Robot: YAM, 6 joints.
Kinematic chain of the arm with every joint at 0, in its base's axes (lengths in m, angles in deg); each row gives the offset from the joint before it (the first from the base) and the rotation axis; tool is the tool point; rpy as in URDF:
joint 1: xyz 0 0 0.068 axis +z
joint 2: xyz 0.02 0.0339 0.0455 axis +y
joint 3: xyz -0.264 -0.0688 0 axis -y
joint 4: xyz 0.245 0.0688 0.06 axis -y
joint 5: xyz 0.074 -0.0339 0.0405 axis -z
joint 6: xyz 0.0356 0 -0.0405 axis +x
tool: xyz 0 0 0 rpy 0 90 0
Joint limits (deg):
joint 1: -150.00..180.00
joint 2: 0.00..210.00
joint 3: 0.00..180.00
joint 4: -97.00..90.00
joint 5: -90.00..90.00
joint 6: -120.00..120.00
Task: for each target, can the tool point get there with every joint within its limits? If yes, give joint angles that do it. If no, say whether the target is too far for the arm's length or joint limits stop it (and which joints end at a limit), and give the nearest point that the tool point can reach.
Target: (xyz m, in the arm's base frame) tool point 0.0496 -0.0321 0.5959
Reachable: yes | joints 1.22 51.93 87.93 34.66 68.66 -48.67
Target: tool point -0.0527 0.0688 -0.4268
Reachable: no: joint limits stop it (at a limit: joint 2) | nearest point -0.0701 0.0915 -0.3548 | short by 0.077 m
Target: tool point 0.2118 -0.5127 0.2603
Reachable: yes | joints -70.31 154.70 165.68 -58.17 -48.49 -87.69
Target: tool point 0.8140 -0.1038 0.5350
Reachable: no: too far | nearest point 0.5692 -0.0726 0.4051 | short by 0.279 m
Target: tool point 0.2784 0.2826 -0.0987
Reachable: yes | joints 49.02 154.95 73.02 17.48 44.18 -80.37
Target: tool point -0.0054 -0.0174 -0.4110
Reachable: no: joint limits stop it (at a limit: joint 2) | nearest point -0.0194 -0.0625 -0.3305 | short by 0.093 m
